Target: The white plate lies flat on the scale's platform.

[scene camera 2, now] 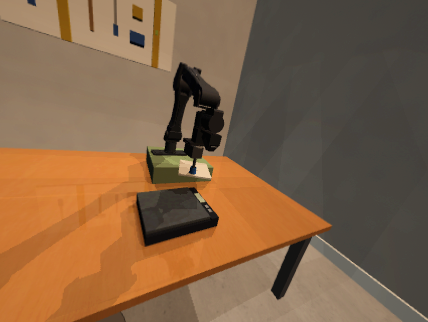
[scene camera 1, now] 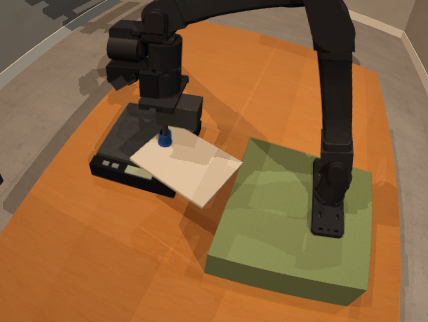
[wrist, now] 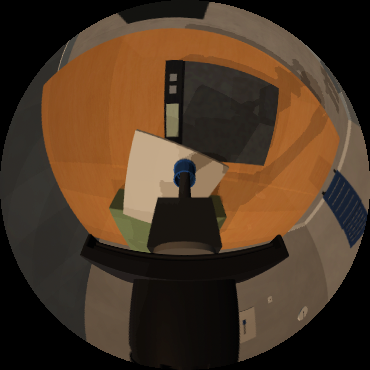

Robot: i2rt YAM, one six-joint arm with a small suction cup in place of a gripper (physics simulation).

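Pixels of known places: hand, its tool point: (scene camera 2: 191,175) (scene camera 1: 165,145) (wrist: 184,165); arm's base, origin of its link: (scene camera 2: 169,153) (scene camera 1: 327,197).
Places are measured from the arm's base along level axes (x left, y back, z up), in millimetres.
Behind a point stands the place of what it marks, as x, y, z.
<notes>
The white plate (scene camera 1: 192,167) {25, -281, 32} (scene camera 2: 202,170) {38, -326, 32} (wrist: 150,172) {24, -343, 32} hangs in the air on my blue suction cup (scene camera 1: 165,138) (scene camera 2: 193,170) (wrist: 184,173) {-24, -349, 24}, which holds it off-centre, near one end. The plate is roughly level, above the table between the scale and the green block. In scene camera 1 it overlaps part of the scale's front. The black scale (scene camera 1: 122,132) {-107, -486, -46} (scene camera 2: 172,212) {-136, -464, -46} (wrist: 230,110) {-109, -429, -46} lies on the table with a bare platform. In scene camera 2 the plate is beyond the scale, towards the arm's base. The arm's head hides the scale's back corner in scene camera 1.
The green block (scene camera 1: 285,240) {121, -84, -3} (scene camera 2: 172,174) {-45, -195, -43} (wrist: 131,227) {132, -136, -5} carries the arm's base and stands close to the plate's far end. The wooden table (scene camera 1: 100,250) {193, -431, -91} (scene camera 2: 265,210) {280, -528, -91} (wrist: 90,115) {210, -450, -91} bears the scale and the block. Its edge runs past the scale's outer side.
</notes>
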